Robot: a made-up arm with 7 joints. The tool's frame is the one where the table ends. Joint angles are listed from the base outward.
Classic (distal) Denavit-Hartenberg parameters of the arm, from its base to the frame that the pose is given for. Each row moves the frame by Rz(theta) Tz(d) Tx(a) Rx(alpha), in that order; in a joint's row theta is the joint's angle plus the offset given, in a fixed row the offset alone. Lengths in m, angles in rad.
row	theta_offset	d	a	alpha
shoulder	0	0.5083	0	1.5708
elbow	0	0.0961	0	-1.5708
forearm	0	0.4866	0.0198	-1.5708
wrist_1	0	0.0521	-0.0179	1.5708
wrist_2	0	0.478	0	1.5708
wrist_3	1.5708	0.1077	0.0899	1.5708
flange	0	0.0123	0	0
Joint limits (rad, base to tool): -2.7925..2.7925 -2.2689..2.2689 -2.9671..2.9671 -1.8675..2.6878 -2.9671..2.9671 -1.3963..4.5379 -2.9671..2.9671
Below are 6 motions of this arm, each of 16 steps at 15 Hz.
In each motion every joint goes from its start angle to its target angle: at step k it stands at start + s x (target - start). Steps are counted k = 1, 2, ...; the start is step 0. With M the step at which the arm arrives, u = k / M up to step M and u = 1 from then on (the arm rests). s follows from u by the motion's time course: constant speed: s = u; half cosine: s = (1 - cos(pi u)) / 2; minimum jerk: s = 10 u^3 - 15 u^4 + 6 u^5.
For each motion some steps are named. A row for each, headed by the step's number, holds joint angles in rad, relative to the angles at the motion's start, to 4 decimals.
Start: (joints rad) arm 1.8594 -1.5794 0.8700 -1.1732 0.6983 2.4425 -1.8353
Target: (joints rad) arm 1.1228 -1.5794 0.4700 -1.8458 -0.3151 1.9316 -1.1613
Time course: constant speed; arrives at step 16
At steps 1, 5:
1: -0.0460 0.0000 -0.0250 -0.0420 -0.0633 -0.0319 0.0421
5: -0.2302 0.0000 -0.1250 -0.2102 -0.3167 -0.1597 0.2106

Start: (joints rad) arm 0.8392 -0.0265 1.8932 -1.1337 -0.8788 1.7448 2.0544
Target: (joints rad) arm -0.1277 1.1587 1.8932 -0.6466 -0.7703 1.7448 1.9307
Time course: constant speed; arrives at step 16
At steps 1, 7, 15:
1: -0.0604 0.0741 0.0000 0.0304 0.0068 0.0000 -0.0077
7: -0.4230 0.5185 0.0000 0.2131 0.0475 0.0000 -0.0541
15: -0.9065 1.1111 0.0000 0.4567 0.1017 0.0000 -0.1160

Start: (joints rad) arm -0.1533 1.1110 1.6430 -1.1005 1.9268 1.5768 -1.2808
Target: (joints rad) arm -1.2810 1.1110 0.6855 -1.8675 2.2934 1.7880 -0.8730
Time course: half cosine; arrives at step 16
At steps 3, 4, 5, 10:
3: -0.0950 0.0000 -0.0807 -0.0646 0.0309 0.0178 0.0344
4: -0.1651 0.0000 -0.1402 -0.1123 0.0537 0.0309 0.0597
5: -0.2506 0.0000 -0.2128 -0.1704 0.0815 0.0469 0.0906
10: -0.7796 0.0000 -0.6620 -0.5303 0.2534 0.1460 0.2819

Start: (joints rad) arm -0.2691 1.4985 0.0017 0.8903 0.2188 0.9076 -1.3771
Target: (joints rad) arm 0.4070 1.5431 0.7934 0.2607 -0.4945 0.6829 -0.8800
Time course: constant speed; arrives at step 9
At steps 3, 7, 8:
3: 0.2254 0.0149 0.2639 -0.2099 -0.2378 -0.0749 0.1657
7: 0.5259 0.0347 0.6158 -0.4897 -0.5548 -0.1748 0.3866
8: 0.6010 0.0396 0.7037 -0.5596 -0.6340 -0.1997 0.4419

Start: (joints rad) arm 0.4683 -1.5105 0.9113 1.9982 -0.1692 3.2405 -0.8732
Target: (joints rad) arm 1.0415 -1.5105 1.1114 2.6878 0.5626 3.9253 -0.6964
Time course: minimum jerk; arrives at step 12
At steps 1, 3, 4, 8, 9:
1: 0.0029 0.0000 0.0010 0.0035 0.0037 0.0035 0.0009
3: 0.0593 0.0000 0.0207 0.0714 0.0758 0.0709 0.0183
4: 0.1203 0.0000 0.0420 0.1447 0.1536 0.1437 0.0371
8: 0.4529 0.0000 0.1581 0.5449 0.5782 0.5411 0.1397
9: 0.5139 0.0000 0.1794 0.6182 0.6560 0.6139 0.1585

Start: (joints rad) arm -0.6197 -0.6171 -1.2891 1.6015 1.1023 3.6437 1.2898
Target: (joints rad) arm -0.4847 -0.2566 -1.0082 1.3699 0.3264 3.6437 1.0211
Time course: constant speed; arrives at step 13
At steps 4, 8, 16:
4: 0.0415 0.1109 0.0864 -0.0713 -0.2387 0.0000 -0.0827
8: 0.0831 0.2218 0.1729 -0.1425 -0.4775 0.0000 -0.1654
16: 0.1350 0.3605 0.2809 -0.2316 -0.7759 0.0000 -0.2687

